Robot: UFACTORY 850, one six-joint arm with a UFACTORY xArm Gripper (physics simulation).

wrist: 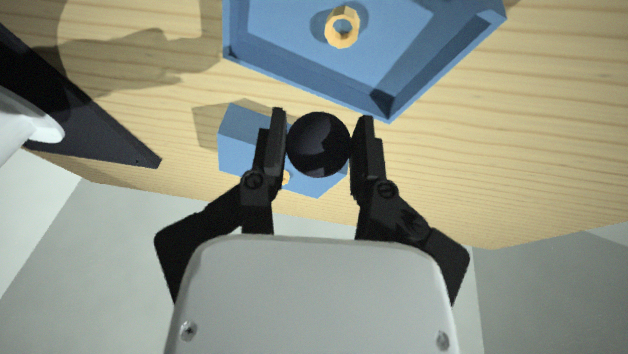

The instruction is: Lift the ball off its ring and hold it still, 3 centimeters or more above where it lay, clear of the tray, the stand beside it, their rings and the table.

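A dark, glossy ball [318,144] is between the two fingertips near the middle of the wrist view. My gripper [320,126] is shut on it, one finger touching each side. A blue tray [310,91] with raised walls lies on the table at the top of the view. A tan ring [330,30] stands on the tray's floor with its hole open, apart from the ball. A blue stand [236,149] shows behind the ball and the left finger, partly hidden by them. A small part of its tan ring [286,178] shows beside the left finger.
The wooden table [525,150] lies under the tray and the stand, with its edge running across the lower part of the view. A dark, flat-sided part [100,135] and a white rounded part [35,122] are at the left. Shadows fall on the table at the upper left.
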